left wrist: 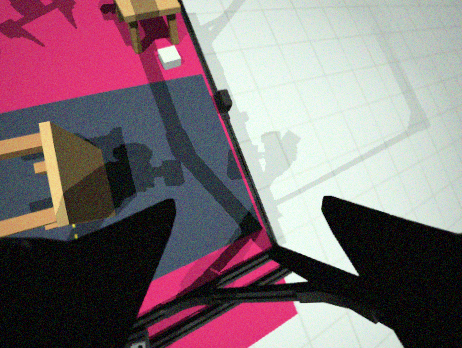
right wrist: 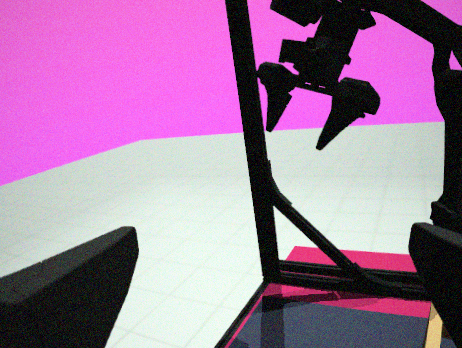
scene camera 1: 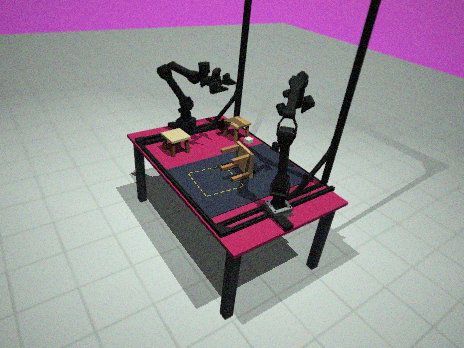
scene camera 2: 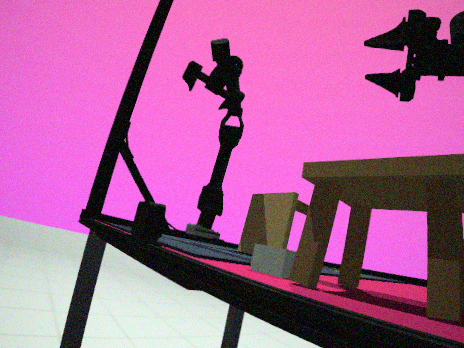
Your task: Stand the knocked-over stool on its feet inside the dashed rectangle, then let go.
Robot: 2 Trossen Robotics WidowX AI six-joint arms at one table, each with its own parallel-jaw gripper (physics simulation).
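Frame: origin at the left arm's base, x ahead, y left, z up, level; metres.
Seen in the pictures: left gripper, between the fingertips: [left wrist: 248,204] [right wrist: 291,140] [scene camera 2: 204,99]; right gripper, between the fingertips: [right wrist: 274,239] [scene camera 1: 232,86] [scene camera 2: 364,61]; left arm's base, origin of its link: [scene camera 1: 278,204] [scene camera 2: 203,228]; right arm's base, origin of its link: [scene camera 1: 185,118].
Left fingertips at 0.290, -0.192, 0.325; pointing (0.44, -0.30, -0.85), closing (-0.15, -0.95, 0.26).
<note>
Offsets run from my left fingertips to a thing's top centre, as dx, dy, dz. Level surfaces: height alone.
The knocked-over wooden stool @[+0.079, +0.261, -0.211] [scene camera 1: 245,159] [scene camera 2: 278,220] [left wrist: 82,175] lies on its side, seat on edge, legs pointing left in scene camera 1. Its seat is at the right side of the yellow dashed rectangle [scene camera 1: 207,195] [left wrist: 75,231], and its legs reach over the rectangle's right part. A strip of the stool shows in the right wrist view [right wrist: 434,327]. My left gripper [scene camera 1: 296,109] [scene camera 2: 205,98] [left wrist: 248,204] [right wrist: 291,140] is open, high above the table, to the right of the stool in scene camera 1. My right gripper [scene camera 1: 231,85] [scene camera 2: 366,60] [right wrist: 274,239] is open, high above the table's far end.
A pale stool @[+0.422, +0.511, -0.265] [scene camera 1: 176,135] and a brown stool @[+0.508, +0.067, -0.264] [scene camera 1: 238,122] [scene camera 2: 390,170] [left wrist: 148,6] stand upright on the red table. A white block @[+0.408, +0.020, -0.346] [scene camera 1: 248,140] [scene camera 2: 271,260] [left wrist: 169,57] sits by the brown stool. The dark mat @[dz -0.372] [scene camera 1: 220,202] [left wrist: 200,220] bears the rectangle. Black posts rise at the table's edge.
</note>
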